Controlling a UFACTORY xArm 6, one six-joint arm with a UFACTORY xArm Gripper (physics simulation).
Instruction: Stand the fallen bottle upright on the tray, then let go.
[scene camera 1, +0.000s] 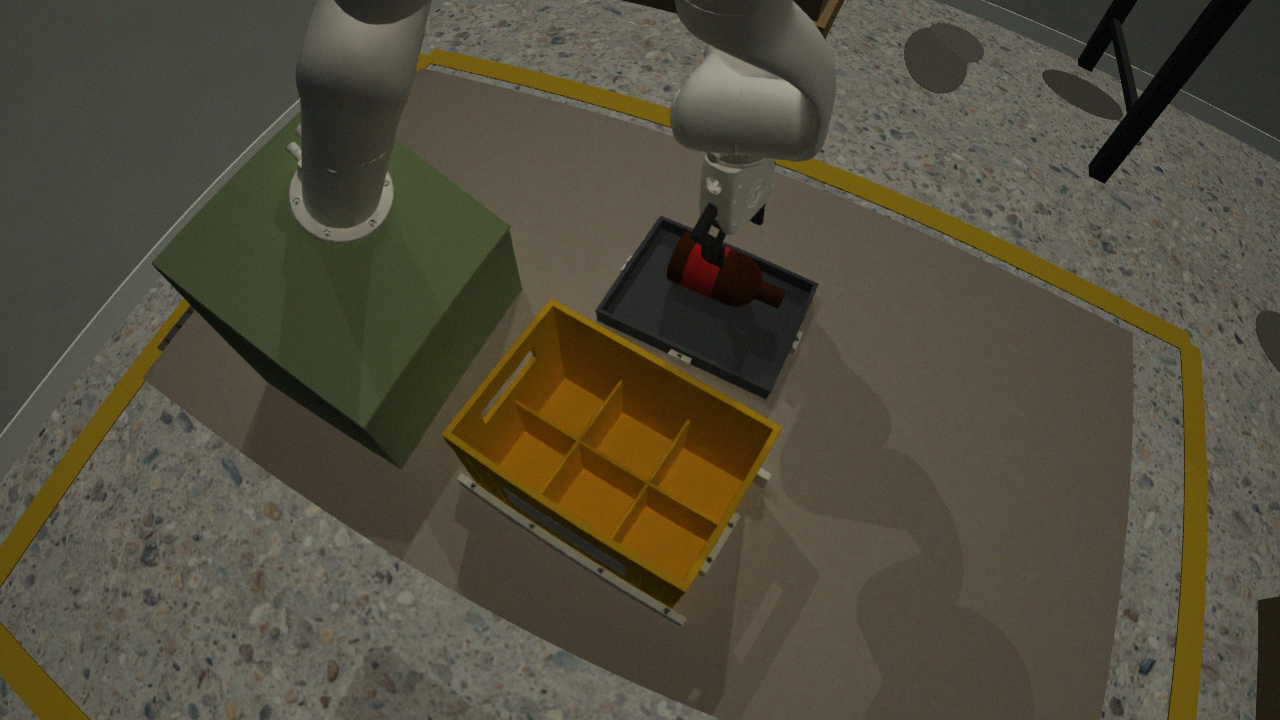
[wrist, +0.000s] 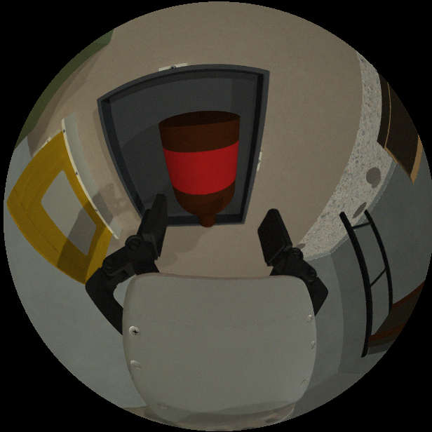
Path:
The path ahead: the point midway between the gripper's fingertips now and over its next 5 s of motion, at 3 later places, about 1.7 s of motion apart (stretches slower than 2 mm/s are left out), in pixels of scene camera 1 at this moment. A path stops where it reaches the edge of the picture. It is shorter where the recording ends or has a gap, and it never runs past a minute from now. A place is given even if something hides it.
The gripper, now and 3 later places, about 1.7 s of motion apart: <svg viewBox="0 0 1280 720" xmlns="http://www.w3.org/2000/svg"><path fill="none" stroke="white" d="M733 240L721 270L716 262L706 305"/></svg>

